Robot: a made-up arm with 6 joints.
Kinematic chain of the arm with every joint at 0, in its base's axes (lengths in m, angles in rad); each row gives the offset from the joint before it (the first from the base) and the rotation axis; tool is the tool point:
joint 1: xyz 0 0 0.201 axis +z
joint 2: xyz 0 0.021 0 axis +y
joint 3: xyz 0 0 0.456 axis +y
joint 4: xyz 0 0 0.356 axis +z
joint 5: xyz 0 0 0 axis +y
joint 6: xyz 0 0 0.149 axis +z
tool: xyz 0 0 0
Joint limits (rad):
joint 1: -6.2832..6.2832
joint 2: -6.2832..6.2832
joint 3: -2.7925..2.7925
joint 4: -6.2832..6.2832
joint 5: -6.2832..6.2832
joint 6: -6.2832..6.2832
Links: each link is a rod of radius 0.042 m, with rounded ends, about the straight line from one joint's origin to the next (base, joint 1, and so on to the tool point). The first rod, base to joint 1, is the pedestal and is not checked.
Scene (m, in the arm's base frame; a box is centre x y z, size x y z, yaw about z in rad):
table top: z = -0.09
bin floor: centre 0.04 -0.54 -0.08 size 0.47 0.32 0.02 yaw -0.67
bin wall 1: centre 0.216 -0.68 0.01 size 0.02 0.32 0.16 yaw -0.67
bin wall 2: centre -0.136 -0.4 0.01 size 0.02 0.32 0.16 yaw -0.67
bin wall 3: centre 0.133 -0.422 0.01 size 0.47 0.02 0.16 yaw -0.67
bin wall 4: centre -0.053 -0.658 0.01 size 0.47 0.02 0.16 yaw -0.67
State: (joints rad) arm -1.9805 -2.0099 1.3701 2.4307 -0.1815 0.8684
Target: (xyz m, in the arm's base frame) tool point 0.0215 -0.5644 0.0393
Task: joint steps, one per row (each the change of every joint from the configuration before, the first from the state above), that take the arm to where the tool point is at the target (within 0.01 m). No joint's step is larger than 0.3 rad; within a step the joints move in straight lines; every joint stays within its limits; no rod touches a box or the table.
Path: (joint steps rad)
1: 0.0431 0.2881 0.0431 0.0022 0.0062 0.0000
2: 0.0430 0.2880 0.0430 0.0023 0.0061 0.0000
3: 0.0431 0.2881 0.0431 0.0022 0.0062 0.0000
4: 0.0431 0.2880 0.0431 0.0023 0.0061 0.0000
5: 0.0430 0.2881 0.0431 0.0022 0.0062 0.0000
6: 0.0431 0.2881 0.0430 0.0022 0.0061 0.0000
7: 0.0431 0.2880 0.0431 0.0023 0.0062 0.0000
8: 0.0430 0.2881 0.0431 0.0022 0.0062 0.0000
9: 0.0431 0.2880 0.0430 0.0023 0.0061 0.0000
10: 0.0431 0.2881 0.0431 0.0022 0.0062 0.0000

